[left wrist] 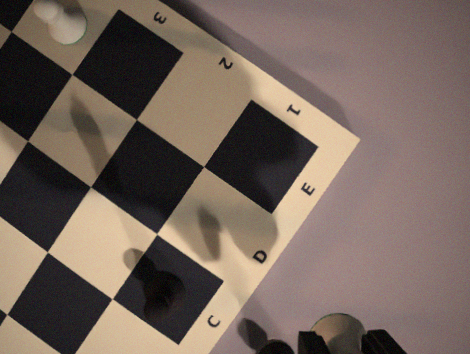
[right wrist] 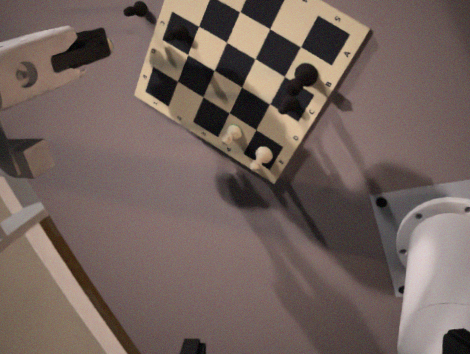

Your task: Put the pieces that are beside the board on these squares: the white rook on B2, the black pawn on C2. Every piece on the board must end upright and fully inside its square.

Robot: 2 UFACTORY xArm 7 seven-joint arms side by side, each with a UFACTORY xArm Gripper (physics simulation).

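Where they show: left gripper, fingertip midpoint: [right wrist: 98, 42]; left arm's base, link origin: [right wrist: 449, 242].
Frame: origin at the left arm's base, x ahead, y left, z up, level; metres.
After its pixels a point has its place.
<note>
My left gripper [left wrist: 336, 342] {x 0.298, y -0.354, z 0.073 m} [right wrist: 98, 42] {x 0.298, y -0.354, z 0.073 m} is shut on the white rook [left wrist: 338, 326] {x 0.302, y -0.340, z 0.066 m}, off the board's lettered edge; the fingers hide its lower part in the left wrist view. The black pawn [left wrist: 274, 347] {x 0.278, y -0.367, z 0.004 m} [right wrist: 139, 8] {x 0.273, y -0.375, z 0.009 m} is beside the board [left wrist: 345, 140] {x 0.331, y -0.278, z 0.006 m} [right wrist: 141, 95] {x 0.327, y -0.275, z 0.006 m}, near the C label; part of it is cut off in the left wrist view. B2 and C2 show no piece that I can make out. My right gripper [right wrist: 325, 346] {x 0.019, y -0.198, z 0.352 m} is open, its fingers wide apart at the bottom of the right wrist view, far from the board.
A black piece [left wrist: 162, 295] {x 0.237, y -0.325, z 0.027 m} [right wrist: 180, 34] {x 0.230, y -0.327, z 0.015 m} stands on C1. White pieces stand on E4 [left wrist: 67, 25] {x 0.219, y -0.199, z 0.016 m} [right wrist: 233, 133] {x 0.212, y -0.197, z 0.018 m} and E5 [right wrist: 263, 155] {x 0.185, y -0.162, z 0.017 m}. Another black piece [right wrist: 305, 75] {x 0.102, y -0.241, z 0.026 m} appears around B5 and C5. A white arm base [right wrist: 440, 250] {x 0.004, y -0.047, z 0.078 m} is at right, a pale wood-edged surface [right wrist: 35, 300] at lower left.
</note>
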